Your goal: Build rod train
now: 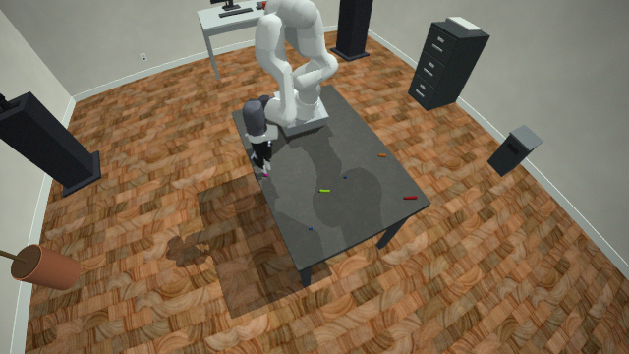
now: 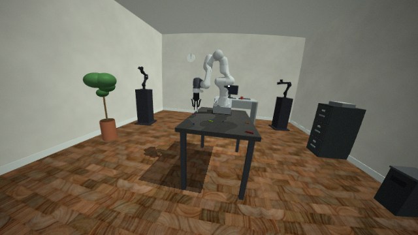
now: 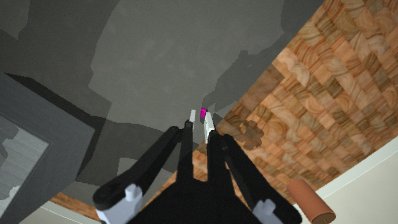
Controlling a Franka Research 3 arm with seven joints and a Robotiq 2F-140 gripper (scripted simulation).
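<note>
My hand is 6 cm above the magenta rod and 1 cm to the left of it. From my hand the other things lie so: orange rod 60 cm to the left, 25 cm ahead, 6 cm below; lime rod 25 cm ahead, 19 cm to the left, 6 cm below; red rod 54 cm ahead, 53 cm to the left, 6 cm below.
</note>
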